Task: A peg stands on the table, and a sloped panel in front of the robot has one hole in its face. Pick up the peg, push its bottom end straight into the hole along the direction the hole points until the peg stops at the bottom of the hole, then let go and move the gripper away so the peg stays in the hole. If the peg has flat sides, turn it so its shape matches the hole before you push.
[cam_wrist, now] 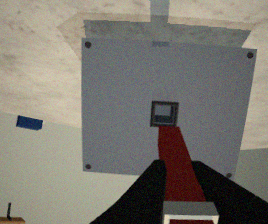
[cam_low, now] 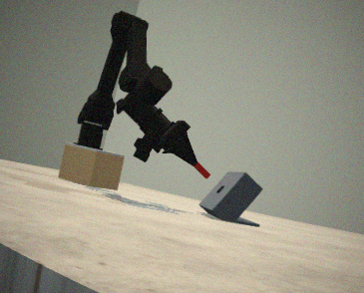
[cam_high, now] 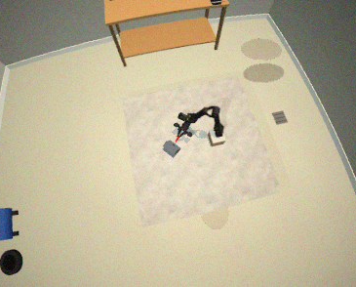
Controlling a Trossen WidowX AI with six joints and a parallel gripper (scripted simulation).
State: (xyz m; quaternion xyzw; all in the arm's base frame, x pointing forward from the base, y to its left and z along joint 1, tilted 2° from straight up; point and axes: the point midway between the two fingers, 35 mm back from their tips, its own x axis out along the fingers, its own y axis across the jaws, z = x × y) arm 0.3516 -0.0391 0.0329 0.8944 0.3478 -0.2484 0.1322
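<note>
Now: the grey panel block 7 cm ahead of my gripper tip, 6 cm to the left of it and 6 cm below it. Also, from my gripper tip: peg (1 cm to the right, 1 cm behind, 1 cm above).
</note>
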